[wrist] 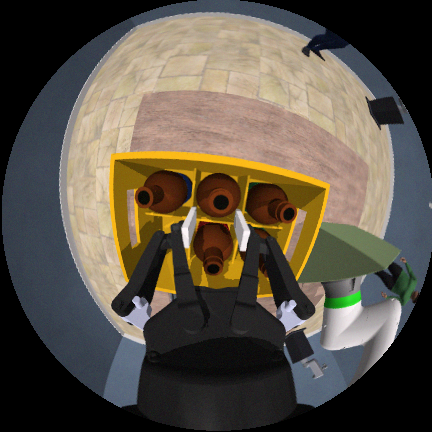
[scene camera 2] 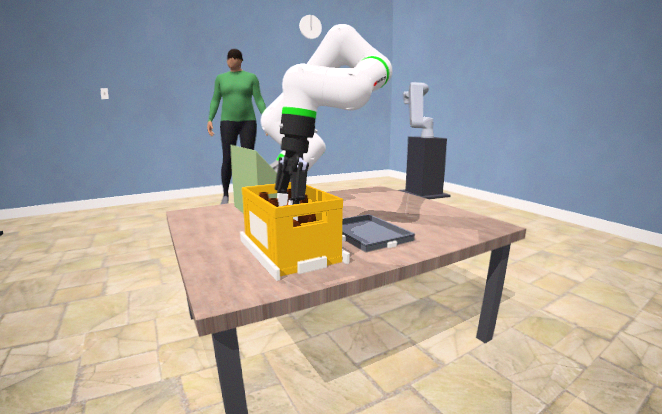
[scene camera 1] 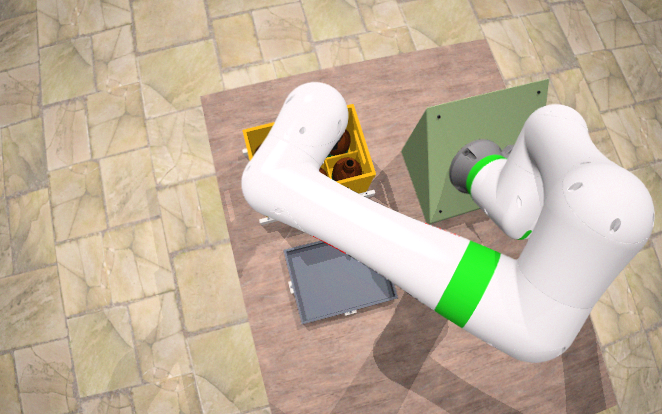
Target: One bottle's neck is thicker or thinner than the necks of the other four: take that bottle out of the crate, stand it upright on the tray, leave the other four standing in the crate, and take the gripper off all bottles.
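Pixels of known places: gripper, fingertip midpoint: [wrist: 215,215]; arm's base, link origin: [wrist: 341,274] [scene camera 1: 475,166].
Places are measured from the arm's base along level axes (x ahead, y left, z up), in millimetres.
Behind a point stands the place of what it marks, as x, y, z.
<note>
The yellow crate [scene camera 1: 358,184] {302, 8, -11} [scene camera 2: 310,245] {550, -54, -65} [wrist: 220,156] {435, -160, 45} holds five brown bottles. In the wrist view, one bottle [wrist: 165,191] {498, -106, -3} is at back left, one bottle [wrist: 218,190] {428, -127, 32} at back middle, one bottle [wrist: 265,201] {354, -128, -5} at back right and one bottle [wrist: 212,242] {414, -45, -6} at front middle. The front-right bottle is mostly hidden by a finger. The front-left compartment is empty. I cannot tell which neck differs. My gripper [scene camera 2: 290,199] [wrist: 215,215] {418, -80, -35} is partly open and empty, pointing down into the crate's top, its pads to either side over the front-middle bottle. The grey tray [scene camera 1: 340,285] {372, 238, -126} [scene camera 2: 375,231] {366, 243, -125} is empty.
The wooden table [scene camera 1: 310,370] {477, 438, -130} [scene camera 2: 210,255] {364, -294, -131} carries crate, tray and a green wedge-shaped arm mount [scene camera 1: 480,120] {3, -84, 92} [scene camera 2: 243,170] {-5, -131, 51} [wrist: 350,250] {146, -97, 46}. White brackets sit around the crate and tray. The crate's walls and dividers surround the bottles. A person [scene camera 2: 238,100] stands behind the table.
</note>
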